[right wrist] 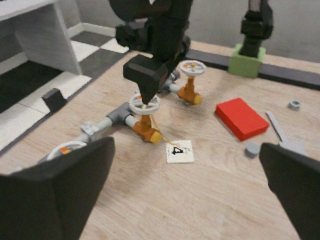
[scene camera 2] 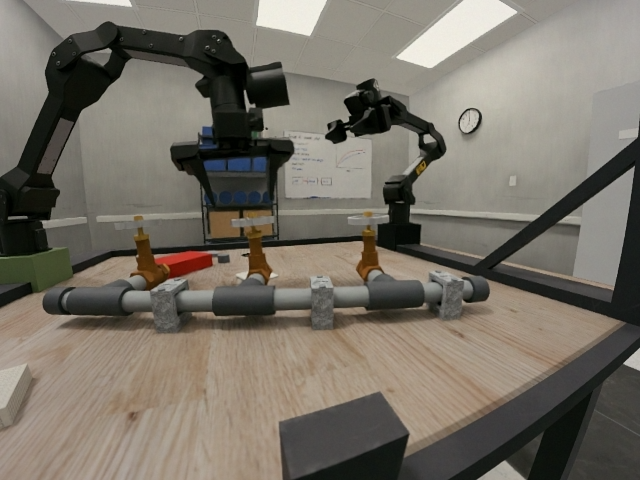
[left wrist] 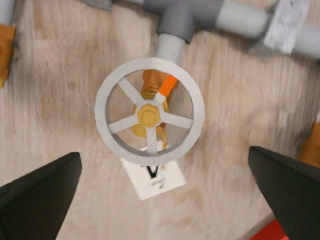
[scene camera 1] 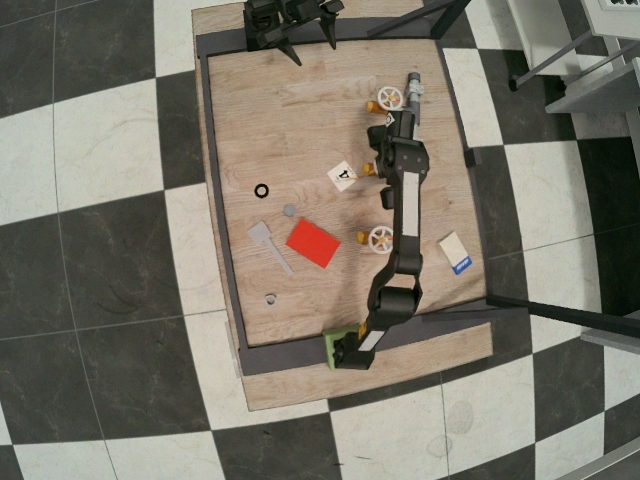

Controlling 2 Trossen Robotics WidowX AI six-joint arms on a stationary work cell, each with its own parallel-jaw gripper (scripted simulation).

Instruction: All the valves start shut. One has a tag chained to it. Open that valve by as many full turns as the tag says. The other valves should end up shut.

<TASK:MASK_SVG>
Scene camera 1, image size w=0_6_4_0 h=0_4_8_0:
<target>my right gripper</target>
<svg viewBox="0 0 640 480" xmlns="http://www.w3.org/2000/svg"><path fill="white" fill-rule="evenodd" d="M256 38L260 48L270 43L269 47L276 47L296 64L302 66L301 60L291 46L288 36L284 37L283 34L320 17L321 21L319 24L333 50L336 50L335 20L339 16L337 12L345 7L341 0L330 0L328 2L326 0L273 0L275 8L278 8L284 20L284 25L280 26L280 28L274 25L263 30Z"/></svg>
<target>red block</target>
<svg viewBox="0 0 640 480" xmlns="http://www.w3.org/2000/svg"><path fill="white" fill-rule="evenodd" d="M302 218L285 245L325 269L341 242Z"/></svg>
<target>cream-and-blue box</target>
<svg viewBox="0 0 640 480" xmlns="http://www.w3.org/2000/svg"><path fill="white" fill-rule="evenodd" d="M452 232L437 244L455 274L458 275L470 266L472 261L456 233Z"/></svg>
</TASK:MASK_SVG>
